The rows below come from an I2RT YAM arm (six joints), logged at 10 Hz.
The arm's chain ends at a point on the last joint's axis. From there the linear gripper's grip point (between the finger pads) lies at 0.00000 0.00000 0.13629 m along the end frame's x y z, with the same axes.
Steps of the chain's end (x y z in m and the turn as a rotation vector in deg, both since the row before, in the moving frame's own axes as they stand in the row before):
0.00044, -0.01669, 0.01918, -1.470, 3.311, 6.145
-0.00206, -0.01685, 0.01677, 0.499, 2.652, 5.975
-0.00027, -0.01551, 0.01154, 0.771, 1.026, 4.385
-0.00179, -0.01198, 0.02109, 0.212, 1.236, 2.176
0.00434, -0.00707, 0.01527, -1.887, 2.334, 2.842
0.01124, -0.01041, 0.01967, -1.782, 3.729, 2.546
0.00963, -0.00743, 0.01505, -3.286, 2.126, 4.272
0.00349, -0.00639, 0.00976, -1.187, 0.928, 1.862
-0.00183, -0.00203, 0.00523, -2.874, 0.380, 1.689
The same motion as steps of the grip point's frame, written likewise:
0.00811, -0.01278, 0.01891, -1.470, 3.311, 6.145
0.00430, -0.01771, 0.01662, 0.499, 2.652, 5.975
0.00224, -0.01725, 0.01151, 0.771, 1.026, 4.385
0.00116, -0.01243, 0.02106, 0.212, 1.236, 2.176
0.00978, -0.00245, 0.01508, -1.887, 2.334, 2.842
0.02001, -0.00598, 0.01932, -1.782, 3.729, 2.546
0.01439, 0.00056, 0.01473, -3.286, 2.126, 4.272
0.00565, -0.00353, 0.00971, -1.187, 0.928, 1.862
-0.00103, 0.00482, 0.00506, -2.874, 0.380, 1.689

